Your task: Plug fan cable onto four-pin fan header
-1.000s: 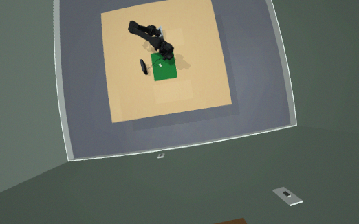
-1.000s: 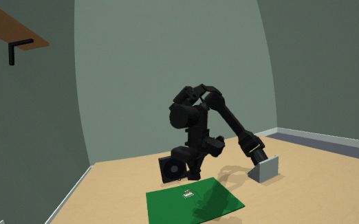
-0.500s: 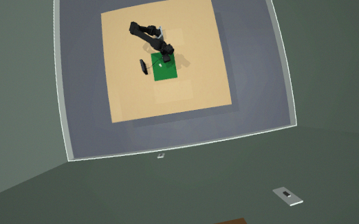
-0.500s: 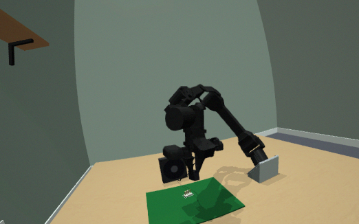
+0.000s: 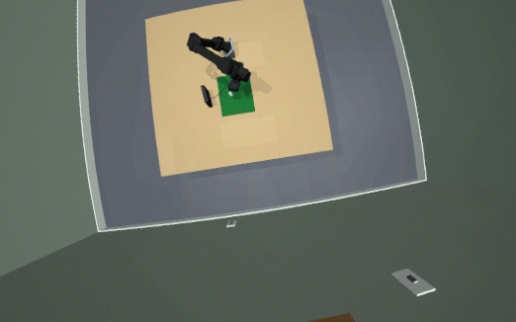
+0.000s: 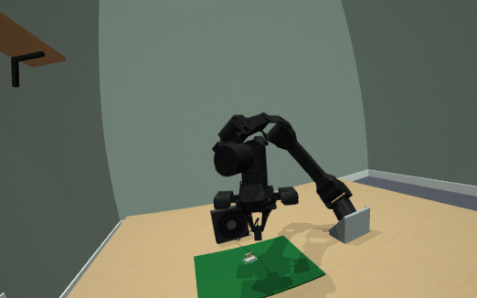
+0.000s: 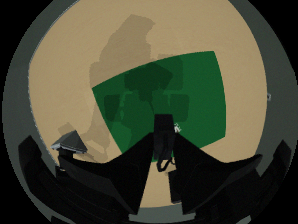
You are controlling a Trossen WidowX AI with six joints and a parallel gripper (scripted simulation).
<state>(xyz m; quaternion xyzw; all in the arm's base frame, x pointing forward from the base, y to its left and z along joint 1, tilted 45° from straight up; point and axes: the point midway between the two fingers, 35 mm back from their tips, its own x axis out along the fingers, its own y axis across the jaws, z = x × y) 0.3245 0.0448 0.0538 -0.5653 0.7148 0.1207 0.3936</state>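
The dark fan plug is 10 mm to the right of my gripper tip and 10 mm below it. Round my gripper tip: pale four-pin header (70 mm to the right, 130 mm below); then green board (20 mm ahead, 30 mm to the right, 140 mm below); then black fan (220 mm to the right, 70 mm below).
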